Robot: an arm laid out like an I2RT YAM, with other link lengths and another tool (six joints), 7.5 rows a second.
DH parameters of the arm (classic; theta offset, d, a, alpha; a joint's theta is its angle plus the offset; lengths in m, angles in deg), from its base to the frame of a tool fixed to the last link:
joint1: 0 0.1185 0.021 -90
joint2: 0 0 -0.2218 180
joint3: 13.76 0 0.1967 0
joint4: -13.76 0.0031 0.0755 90
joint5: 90 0.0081 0 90
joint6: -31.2 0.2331 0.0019 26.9
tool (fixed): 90 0.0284 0 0
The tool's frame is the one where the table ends.
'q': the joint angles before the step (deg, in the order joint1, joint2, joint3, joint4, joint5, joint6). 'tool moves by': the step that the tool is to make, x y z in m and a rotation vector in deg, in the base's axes. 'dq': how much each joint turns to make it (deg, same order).
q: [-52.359 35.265 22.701 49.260 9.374 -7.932]
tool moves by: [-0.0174 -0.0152 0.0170 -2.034 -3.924 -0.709]
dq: [-7.480 7.374 1.287 9.212 -4.002 5.905]
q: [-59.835 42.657 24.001 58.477 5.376 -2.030]
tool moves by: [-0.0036 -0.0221 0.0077 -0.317 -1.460 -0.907]
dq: [-3.258 8.569 3.079 6.264 -1.066 2.390]
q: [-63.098 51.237 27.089 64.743 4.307 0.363]
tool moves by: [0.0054 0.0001 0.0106 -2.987 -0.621 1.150]
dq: [-0.520 5.435 1.107 7.245 -1.765 0.537]
